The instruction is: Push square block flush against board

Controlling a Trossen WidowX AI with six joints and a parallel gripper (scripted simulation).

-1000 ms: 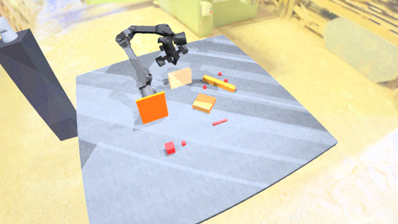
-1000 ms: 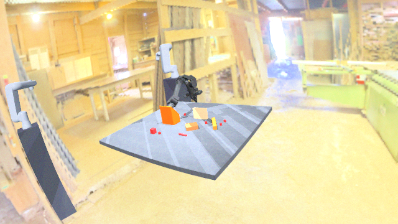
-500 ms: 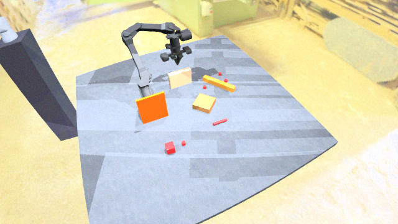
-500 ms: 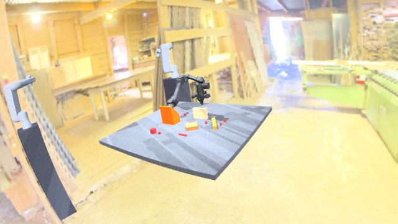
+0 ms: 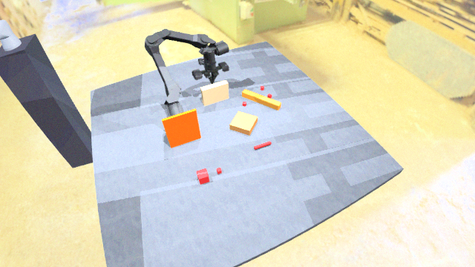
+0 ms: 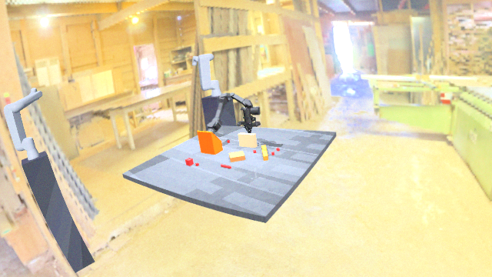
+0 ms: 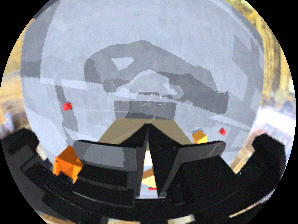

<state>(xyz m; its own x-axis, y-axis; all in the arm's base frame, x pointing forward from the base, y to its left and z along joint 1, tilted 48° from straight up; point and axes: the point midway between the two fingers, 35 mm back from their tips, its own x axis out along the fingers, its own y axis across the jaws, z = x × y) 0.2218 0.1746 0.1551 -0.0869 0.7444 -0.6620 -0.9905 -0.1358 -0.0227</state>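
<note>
Now: gripper tip 4 cm to the left of the cream block and 3 cm above it. From my gripper tip the other things lie so: square block (27 cm to the right, 8 cm ahead, 7 cm below); board (23 cm ahead, 14 cm to the right, 7 cm below); red stick (43 cm to the right, 11 cm ahead, 8 cm below).
</note>
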